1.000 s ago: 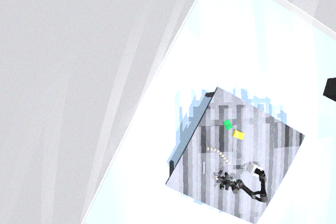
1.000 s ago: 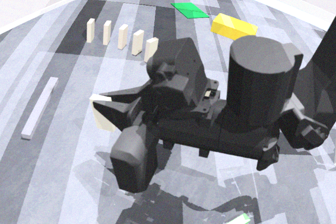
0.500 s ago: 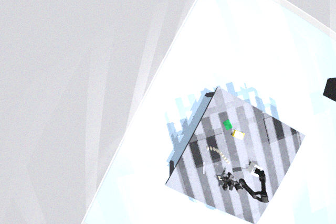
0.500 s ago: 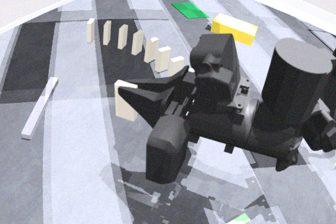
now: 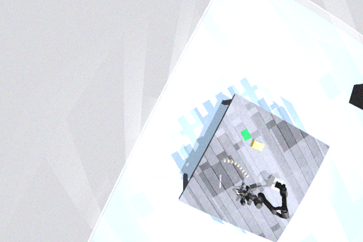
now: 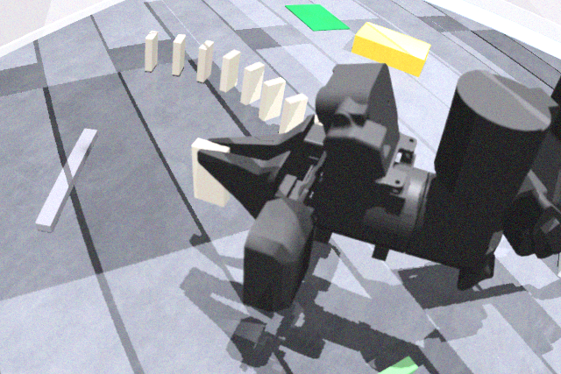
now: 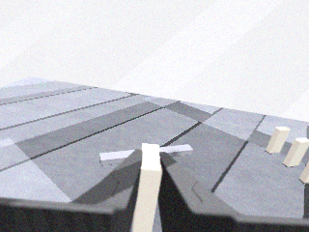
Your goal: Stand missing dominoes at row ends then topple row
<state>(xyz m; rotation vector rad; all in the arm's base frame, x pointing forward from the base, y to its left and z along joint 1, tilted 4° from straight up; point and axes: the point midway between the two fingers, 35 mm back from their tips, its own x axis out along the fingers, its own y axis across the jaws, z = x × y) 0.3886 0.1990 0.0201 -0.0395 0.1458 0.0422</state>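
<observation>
Now: the white flat bar 160 mm ahead of my gripper tip, 110 mm below it and 10 mm to the right of it. Round my gripper tip: yellow block: 510 mm to the right, 100 mm below, 60 mm behind; then pale green piece: 180 mm behind, 110 mm below, 60 mm to the left; then green patch: 570 mm to the right, 110 mm below, 90 mm ahead.
</observation>
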